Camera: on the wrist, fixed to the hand. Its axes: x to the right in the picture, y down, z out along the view.
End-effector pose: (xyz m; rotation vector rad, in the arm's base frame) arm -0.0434 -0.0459 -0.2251 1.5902 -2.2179 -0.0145
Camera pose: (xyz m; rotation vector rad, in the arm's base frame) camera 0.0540 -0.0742 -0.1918 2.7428 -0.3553 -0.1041
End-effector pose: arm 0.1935 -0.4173 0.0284 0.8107 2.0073 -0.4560
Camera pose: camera 0.0925 -0.4445 0.0500 -0.8993 2.4952 -1.3918
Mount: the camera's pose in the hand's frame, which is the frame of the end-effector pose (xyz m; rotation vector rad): 0.0105 -0.0900 -0.0565 0.1444 0.2367 -1.5836
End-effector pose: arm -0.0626 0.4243 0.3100 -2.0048 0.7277 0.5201
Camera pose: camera 0.0098 0.4093 0.3871 -1.8636 -0.7536 -0.6861
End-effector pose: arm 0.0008 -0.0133 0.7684 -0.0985 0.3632 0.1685
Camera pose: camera 0.0073 -0.1072 0.7180 -0.2371 0.4408 -1.4420
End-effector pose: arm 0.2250 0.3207 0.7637 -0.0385 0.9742 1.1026
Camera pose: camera 0.2583 0.2572 0.6846 -0.7071 0.8650 -0.4407
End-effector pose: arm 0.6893 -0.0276 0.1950 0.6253 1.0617 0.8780
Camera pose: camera 0.6668 -0.0640 0.0972 -0.3096 1.4121 -0.5320
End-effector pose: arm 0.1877 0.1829 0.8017 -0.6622 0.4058 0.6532
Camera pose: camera 0.2477 0.0949 0.7941 -0.7101 0.0485 -0.9533
